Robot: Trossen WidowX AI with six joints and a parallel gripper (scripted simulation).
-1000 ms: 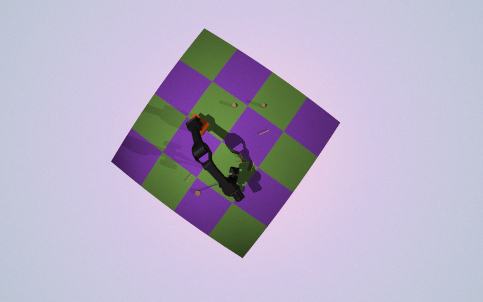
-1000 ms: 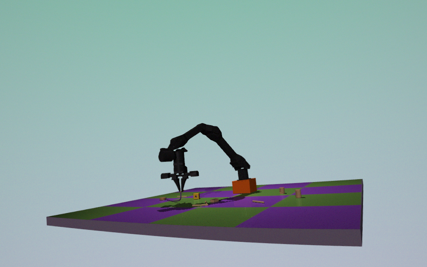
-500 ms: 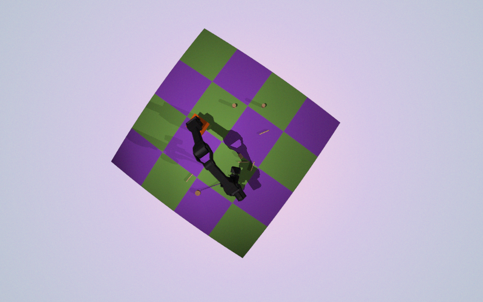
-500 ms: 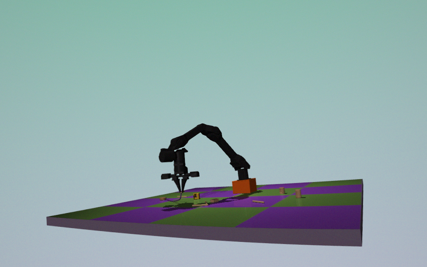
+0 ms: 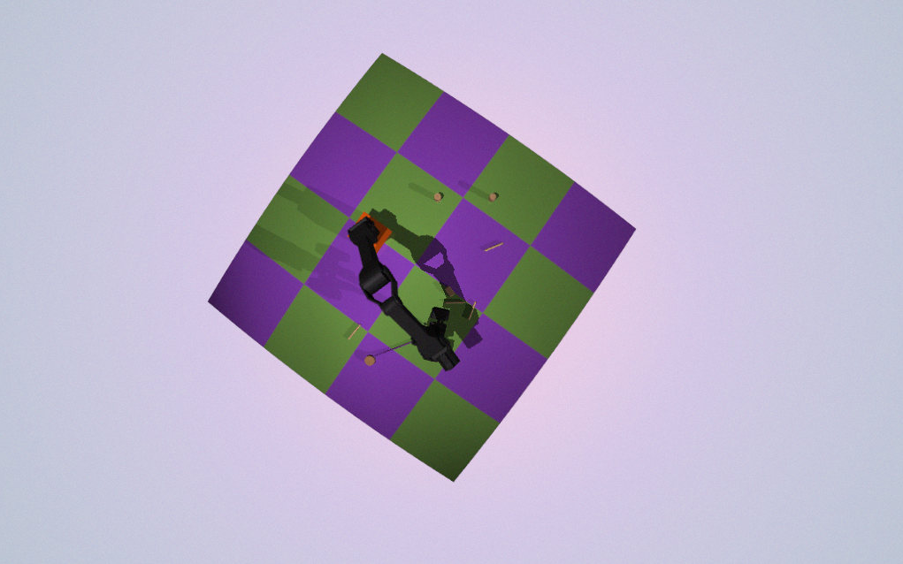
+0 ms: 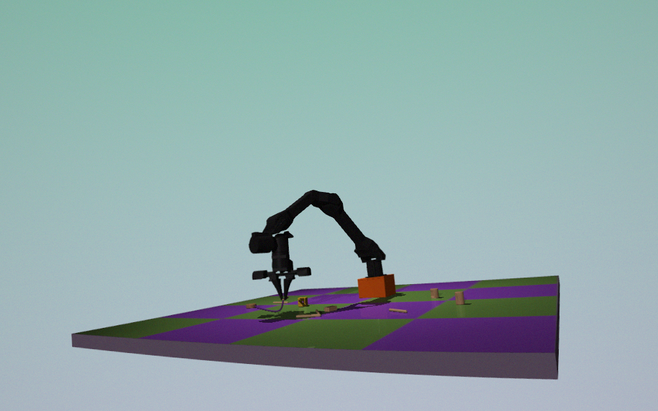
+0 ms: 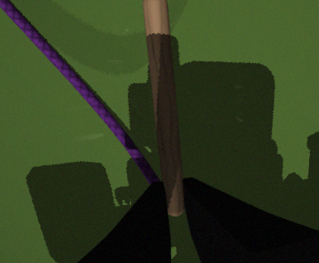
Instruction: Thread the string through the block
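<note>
The small wooden piece lies 140 mm to the left of my gripper tip, 70 mm behind it and 40 mm below it. Also, from my gripper tip: round wooden button: 280 mm to the right, 100 mm behind, 40 mm below; then thin wooden stick: 10 mm to the right, 10 mm behind.
</note>
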